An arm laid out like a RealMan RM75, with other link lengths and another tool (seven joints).
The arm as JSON. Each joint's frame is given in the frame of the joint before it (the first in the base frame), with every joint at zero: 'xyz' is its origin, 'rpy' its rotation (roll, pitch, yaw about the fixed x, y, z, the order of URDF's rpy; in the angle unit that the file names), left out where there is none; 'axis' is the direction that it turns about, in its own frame. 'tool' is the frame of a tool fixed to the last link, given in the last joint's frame.
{
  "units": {
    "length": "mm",
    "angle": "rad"
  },
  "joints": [
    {
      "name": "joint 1",
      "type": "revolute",
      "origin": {
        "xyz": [
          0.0,
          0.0,
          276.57
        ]
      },
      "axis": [
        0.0,
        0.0,
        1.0
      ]
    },
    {
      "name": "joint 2",
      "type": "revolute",
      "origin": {
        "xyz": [
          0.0,
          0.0,
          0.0
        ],
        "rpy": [
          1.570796,
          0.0,
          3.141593
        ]
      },
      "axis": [
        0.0,
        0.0,
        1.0
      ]
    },
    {
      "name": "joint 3",
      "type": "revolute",
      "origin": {
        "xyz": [
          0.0,
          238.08,
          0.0
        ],
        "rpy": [
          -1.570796,
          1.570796,
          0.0
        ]
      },
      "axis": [
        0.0,
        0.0,
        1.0
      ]
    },
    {
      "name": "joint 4",
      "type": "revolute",
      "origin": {
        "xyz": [
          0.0,
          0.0,
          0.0
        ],
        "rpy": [
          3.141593,
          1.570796,
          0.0
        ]
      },
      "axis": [
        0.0,
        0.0,
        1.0
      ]
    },
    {
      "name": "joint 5",
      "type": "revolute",
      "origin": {
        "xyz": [
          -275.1,
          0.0,
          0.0
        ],
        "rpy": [
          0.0,
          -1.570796,
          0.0
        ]
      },
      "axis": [
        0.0,
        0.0,
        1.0
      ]
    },
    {
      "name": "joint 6",
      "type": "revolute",
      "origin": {
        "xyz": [
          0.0,
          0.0,
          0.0
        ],
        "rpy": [
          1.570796,
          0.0,
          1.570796
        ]
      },
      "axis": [
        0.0,
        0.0,
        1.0
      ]
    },
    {
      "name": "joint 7",
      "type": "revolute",
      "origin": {
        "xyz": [
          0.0,
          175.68,
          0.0
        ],
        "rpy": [
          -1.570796,
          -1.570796,
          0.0
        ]
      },
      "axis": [
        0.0,
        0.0,
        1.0
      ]
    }
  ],
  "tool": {
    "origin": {
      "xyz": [
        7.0,
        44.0,
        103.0
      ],
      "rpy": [
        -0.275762,
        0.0,
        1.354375
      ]
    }
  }
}
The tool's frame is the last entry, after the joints.
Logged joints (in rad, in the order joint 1, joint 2, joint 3, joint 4, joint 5, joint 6, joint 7), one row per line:
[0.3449 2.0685 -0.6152 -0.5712 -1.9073 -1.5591 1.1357]
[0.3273 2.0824 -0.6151 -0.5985 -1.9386 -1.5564 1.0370]
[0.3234 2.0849 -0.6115 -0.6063 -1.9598 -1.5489 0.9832]
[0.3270 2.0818 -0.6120 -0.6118 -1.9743 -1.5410 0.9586]
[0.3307 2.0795 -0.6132 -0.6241 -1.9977 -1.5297 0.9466]
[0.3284 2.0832 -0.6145 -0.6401 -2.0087 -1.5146 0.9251]
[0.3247 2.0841 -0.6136 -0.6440 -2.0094 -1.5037 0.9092]
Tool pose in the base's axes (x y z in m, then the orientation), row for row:
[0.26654 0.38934 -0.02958 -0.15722 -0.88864 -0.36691 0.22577]
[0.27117 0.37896 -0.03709 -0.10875 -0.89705 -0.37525 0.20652]
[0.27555 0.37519 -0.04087 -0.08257 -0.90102 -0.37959 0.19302]
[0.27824 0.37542 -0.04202 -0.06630 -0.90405 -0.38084 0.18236]
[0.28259 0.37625 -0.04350 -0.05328 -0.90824 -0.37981 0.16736]
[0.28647 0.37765 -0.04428 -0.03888 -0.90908 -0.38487 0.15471]
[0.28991 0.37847 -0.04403 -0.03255 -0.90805 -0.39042 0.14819]
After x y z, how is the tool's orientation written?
As a quaternion, x y z w.
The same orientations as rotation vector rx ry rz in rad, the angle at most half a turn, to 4 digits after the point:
[-0.4335 -2.4503 -1.0117]
[-0.3029 -2.4988 -1.0453]
[-0.2317 -2.5282 -1.0651]
[-0.1871 -2.5514 -1.0748]
[-0.1516 -2.5843 -1.0807]
[-0.1114 -2.6049 -1.1028]
[-0.0936 -2.6114 -1.1228]

